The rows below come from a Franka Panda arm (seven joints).
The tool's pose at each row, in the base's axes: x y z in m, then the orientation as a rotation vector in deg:
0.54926 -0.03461 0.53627 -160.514 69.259 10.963
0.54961 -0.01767 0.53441 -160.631 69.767 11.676
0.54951 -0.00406 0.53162 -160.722 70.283 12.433
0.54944 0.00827 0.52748 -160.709 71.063 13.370
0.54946 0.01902 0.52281 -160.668 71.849 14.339
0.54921 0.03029 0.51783 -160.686 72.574 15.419
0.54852 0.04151 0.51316 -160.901 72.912 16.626
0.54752 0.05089 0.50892 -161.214 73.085 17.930
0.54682 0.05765 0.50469 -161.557 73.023 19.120
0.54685 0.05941 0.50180 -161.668 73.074 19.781
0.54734 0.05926 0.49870 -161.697 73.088 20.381
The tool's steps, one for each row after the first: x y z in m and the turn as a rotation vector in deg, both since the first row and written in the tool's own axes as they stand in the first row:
-0.01165 -0.01180 0.00396 -0.482 -0.271 0.314
-0.02108 -0.02096 0.00845 -0.962 -0.572 0.640
-0.02937 -0.02923 0.01411 -1.500 -0.965 1.154
-0.03639 -0.03647 0.02009 -2.032 -1.381 1.678
-0.04391 -0.04386 0.02646 -2.638 -1.841 2.154
-0.05175 -0.05091 0.03255 -3.331 -2.361 2.354
-0.05854 -0.05648 0.03801 -4.091 -2.919 2.436
-0.06324 -0.06048 0.04311 -4.766 -3.441 2.364
-0.06406 -0.06162 0.04618 -5.106 -3.745 2.394
-0.06316 -0.06179 0.04919 -5.346 -4.055 2.416

